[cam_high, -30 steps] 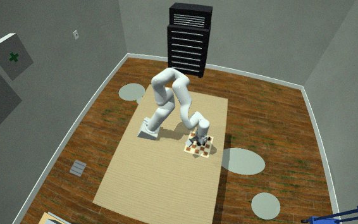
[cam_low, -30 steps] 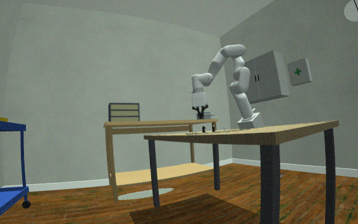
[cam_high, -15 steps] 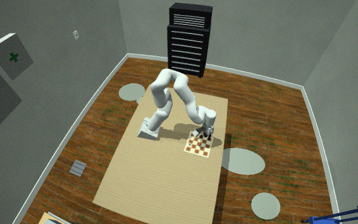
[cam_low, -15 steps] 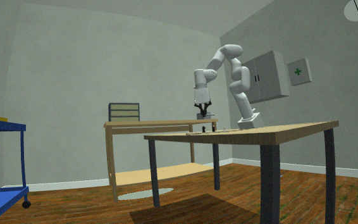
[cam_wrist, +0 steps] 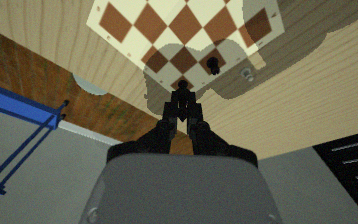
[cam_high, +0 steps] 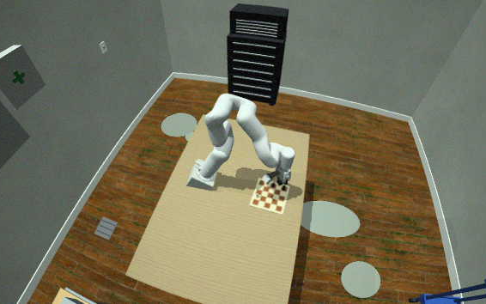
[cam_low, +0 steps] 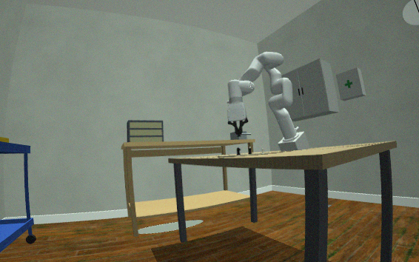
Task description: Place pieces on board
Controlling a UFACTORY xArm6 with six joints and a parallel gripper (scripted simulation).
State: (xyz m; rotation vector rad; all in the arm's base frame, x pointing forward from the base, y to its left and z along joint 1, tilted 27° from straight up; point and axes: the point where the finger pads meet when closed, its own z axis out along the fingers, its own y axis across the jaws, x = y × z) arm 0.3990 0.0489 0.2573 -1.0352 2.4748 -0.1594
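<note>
Now: hand 12 cm above the black chess piece, 4 cm to the right of it and 4 cm past it. Also, from my hand: chessboard 14 cm below, 4 cm to the right, 4 cm behind; white pawn 12 cm below, 10 cm to the left, 8 cm behind.
</note>
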